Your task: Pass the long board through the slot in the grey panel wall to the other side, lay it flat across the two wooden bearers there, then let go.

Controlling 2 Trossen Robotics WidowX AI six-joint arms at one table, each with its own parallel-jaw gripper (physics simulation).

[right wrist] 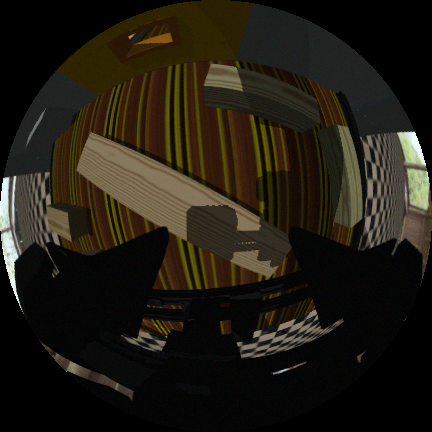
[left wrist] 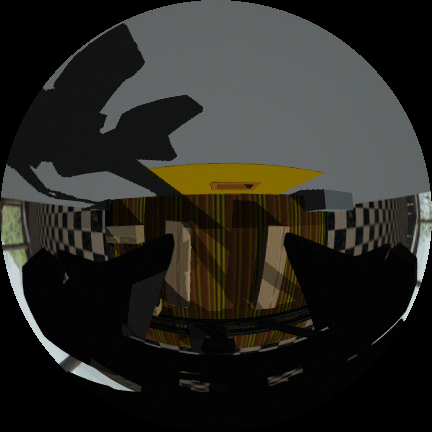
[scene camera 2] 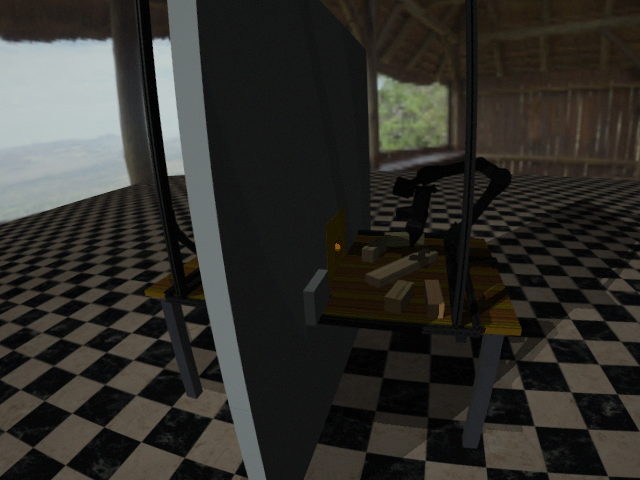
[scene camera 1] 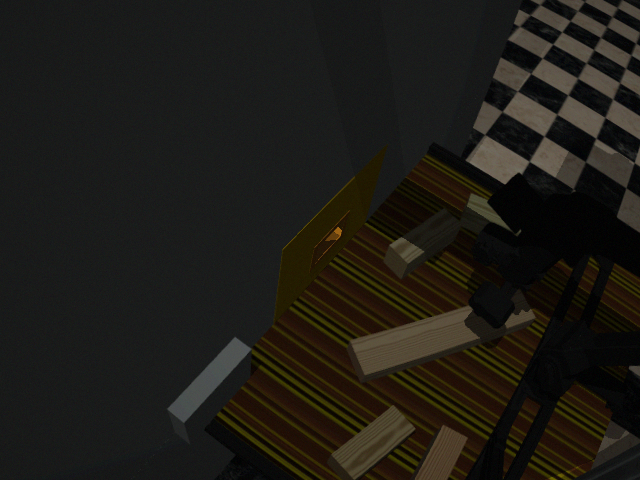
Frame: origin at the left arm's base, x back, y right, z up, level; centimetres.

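Where they show: left gripper, fingertip midpoint: (left wrist: 230, 239); right gripper, fingertip midpoint: (right wrist: 230, 232) (scene camera 2: 413, 241); left arm's base at its link origin: (left wrist: 218, 329); right arm's base at its link origin: (right wrist: 201, 310) (scene camera 1: 542, 385).
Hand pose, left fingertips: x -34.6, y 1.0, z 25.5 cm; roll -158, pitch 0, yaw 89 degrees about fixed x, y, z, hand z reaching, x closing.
Each offset is from my left fingertips to the top centre of the thing. "*": to the spot under its first point.
The long board {dx -37.8, dy +0.5, dz -24.2 cm} (scene camera 1: 408, 343) (scene camera 2: 395, 270) (right wrist: 150, 182) lies flat and slantwise on the striped table. My right gripper (scene camera 1: 493, 305) (scene camera 2: 413, 240) (right wrist: 230, 232) is open and empty, pointing down above the board's end farther from the wall. The grey panel wall (scene camera 1: 155, 155) (scene camera 2: 279, 155) (left wrist: 260, 100) has a yellow plate (scene camera 1: 297, 268) (left wrist: 190, 180) (right wrist: 215, 30) around its slot {* dx -9.0, dy +2.5, dz -21.2 cm} (left wrist: 232, 186). On the other side, two wooden bearers {dx +11.0, dy -12.0, dz -23.7 cm} (left wrist: 178, 265) {dx +12.5, dy +13.7, dz -23.7 cm} (left wrist: 273, 270) lie apart and roughly parallel. My left gripper (left wrist: 230, 239) is open and empty, facing the wall above them. The scene cameras do not show the bearers.
Near the board lie several shorter wooden blocks {dx -25.2, dy -12.7, dz -22.5 cm} (scene camera 1: 426, 240) {dx -38.0, dy +24.8, dz -22.8 cm} (scene camera 1: 373, 443) {dx -48.0, dy +24.1, dz -23.1 cm} (scene camera 1: 442, 457) {dx -35.8, dy -27.7, dz -22.8 cm} (right wrist: 345, 175). A block {dx +2.5, dy -29.5, dz -22.8 cm} (left wrist: 125, 234) lies left of the bearers in the left wrist view. A grey block (scene camera 1: 209, 379) (scene camera 2: 316, 297) (left wrist: 337, 200) juts from the wall. Black frame posts (scene camera 2: 467, 155) rise at the table edges.
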